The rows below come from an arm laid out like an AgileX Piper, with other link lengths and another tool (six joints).
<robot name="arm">
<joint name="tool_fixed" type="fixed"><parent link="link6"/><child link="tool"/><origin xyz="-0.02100 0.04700 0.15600" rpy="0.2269 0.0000 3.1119"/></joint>
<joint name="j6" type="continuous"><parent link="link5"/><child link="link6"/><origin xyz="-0.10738 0.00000 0.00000" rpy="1.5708 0.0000 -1.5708"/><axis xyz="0 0 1"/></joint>
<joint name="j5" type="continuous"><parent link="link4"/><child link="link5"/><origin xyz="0.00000 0.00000 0.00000" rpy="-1.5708 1.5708 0.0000"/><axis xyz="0 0 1"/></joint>
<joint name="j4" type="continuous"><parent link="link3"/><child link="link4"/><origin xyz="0.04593 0.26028 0.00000" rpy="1.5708 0.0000 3.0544"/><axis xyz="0 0 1"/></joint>
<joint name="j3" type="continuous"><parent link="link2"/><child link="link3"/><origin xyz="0.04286 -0.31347 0.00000"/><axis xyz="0 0 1"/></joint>
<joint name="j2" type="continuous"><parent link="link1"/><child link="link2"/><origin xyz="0.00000 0.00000 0.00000" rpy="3.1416 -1.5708 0.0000"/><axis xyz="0 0 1"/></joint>
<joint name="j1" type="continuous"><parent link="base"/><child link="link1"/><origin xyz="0.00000 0.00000 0.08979" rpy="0.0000 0.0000 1.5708"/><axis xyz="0 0 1"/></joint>
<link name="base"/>
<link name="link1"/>
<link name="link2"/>
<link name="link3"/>
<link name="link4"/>
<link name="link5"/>
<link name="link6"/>
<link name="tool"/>
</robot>
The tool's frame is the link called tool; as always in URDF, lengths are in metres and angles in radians. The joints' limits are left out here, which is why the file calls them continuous.
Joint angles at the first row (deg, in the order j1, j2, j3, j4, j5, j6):
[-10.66, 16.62, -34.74, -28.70, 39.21, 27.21]
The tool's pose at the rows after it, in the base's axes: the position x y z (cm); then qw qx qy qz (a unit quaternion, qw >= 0):
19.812 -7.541 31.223 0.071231 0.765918 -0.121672 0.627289
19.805 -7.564 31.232 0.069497 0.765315 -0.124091 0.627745
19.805 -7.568 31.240 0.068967 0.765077 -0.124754 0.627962
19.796 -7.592 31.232 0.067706 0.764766 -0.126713 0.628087
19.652 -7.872 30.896 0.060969 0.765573 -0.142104 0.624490
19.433 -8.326 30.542 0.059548 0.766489 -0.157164 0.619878
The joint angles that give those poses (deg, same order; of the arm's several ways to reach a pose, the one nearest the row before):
[-10.67, 16.62, -34.74, -28.69, 39.32, 28.34]
[-10.66, 16.62, -34.74, -28.70, 39.37, 28.70]
[-10.67, 16.62, -34.74, -28.69, 39.37, 28.79]
[-10.66, 16.62, -34.74, -28.70, 39.44, 29.07]
[-10.66, 16.62, -34.74, -28.75, 40.57, 30.72]
[-10.66, 16.62, -34.74, -29.43, 41.85, 32.43]

